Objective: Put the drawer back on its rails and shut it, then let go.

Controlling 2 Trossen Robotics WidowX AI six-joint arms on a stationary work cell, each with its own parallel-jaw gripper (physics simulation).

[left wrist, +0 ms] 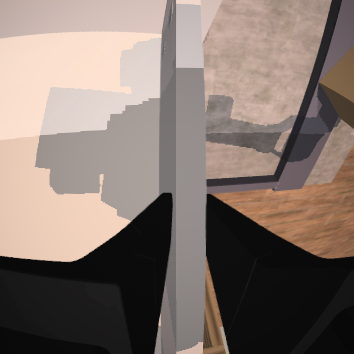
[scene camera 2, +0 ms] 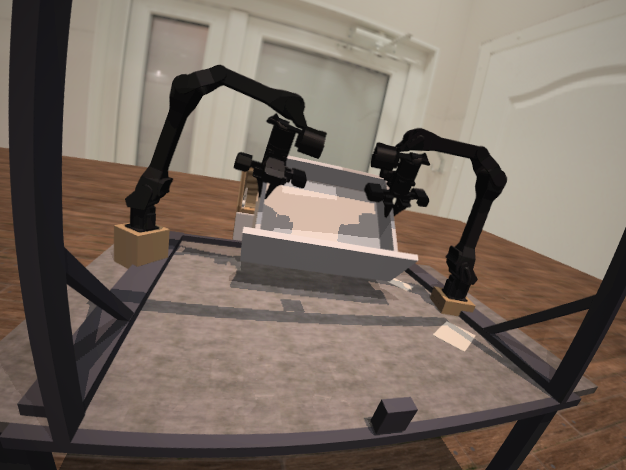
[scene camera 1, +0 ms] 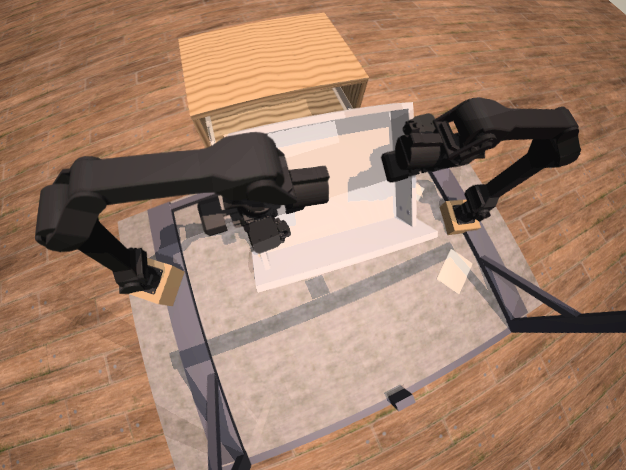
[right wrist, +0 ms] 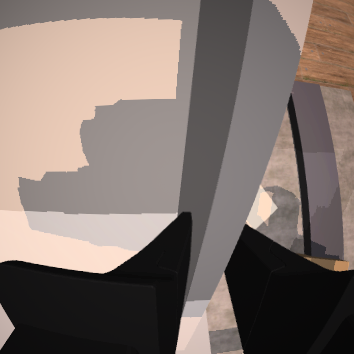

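Pixels of known places: left gripper, fingertip midpoint: (left wrist: 185, 202) (scene camera 2: 262, 197); right gripper, fingertip midpoint: (scene camera 2: 387, 217) (right wrist: 203, 220); left arm's base, origin of the base link: (scene camera 2: 142, 227) (scene camera 1: 148, 279); right arm's base, origin of the base link: (scene camera 2: 454, 295) (scene camera 1: 463, 214).
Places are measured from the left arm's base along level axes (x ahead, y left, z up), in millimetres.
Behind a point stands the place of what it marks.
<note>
The white drawer (scene camera 1: 348, 215) @(z 4, x 450, y 291 mm) (scene camera 2: 323, 260) @(z 4, x 444, y 196 mm) (left wrist: 190, 125) @(z 110, x 255, y 165 mm) (right wrist: 250, 125) @(z 184, x 540, y 430 mm) is held above the table, tilted with its front end lower. Its rear end is close to the open front of the wood-grain cabinet (scene camera 1: 273, 60) @(z 180, x 166, y 596 mm). A pale rail (scene camera 1: 210, 129) @(z 28, x 7, y 448 mm) shows inside the opening; whether the drawer touches the rails cannot be told. My left gripper (scene camera 2: 267, 194) @(z 121, x 237, y 193 mm) (left wrist: 185, 202) @(z 121, x 237, y 193 mm) is shut on the drawer's left side wall. My right gripper (scene camera 2: 391, 212) @(z 125, x 553, y 410 mm) (right wrist: 203, 220) @(z 125, x 553, y 410 mm) is shut on its right side wall. Both sets of fingertips are hidden in scene camera 1.
The drawer hangs over the far part of the grey table (scene camera 1: 353, 344) @(z -101, x 549, y -23 mm) (scene camera 2: 283, 374) @(z -101, x 510, y -118 mm), which has a dark metal frame (scene camera 1: 187, 313) @(z -81, x 97, y -56 mm). A small dark block (scene camera 1: 400, 397) @(z -59, x 688, y -130 mm) (scene camera 2: 394, 415) @(z -54, x 695, y -154 mm) sits at the near edge. Wooden blocks (scene camera 1: 170, 285) @(z -29, x 50, y 2 mm) (scene camera 2: 141, 245) @(z -27, x 50, y -39 mm) carry the arms at both sides.
</note>
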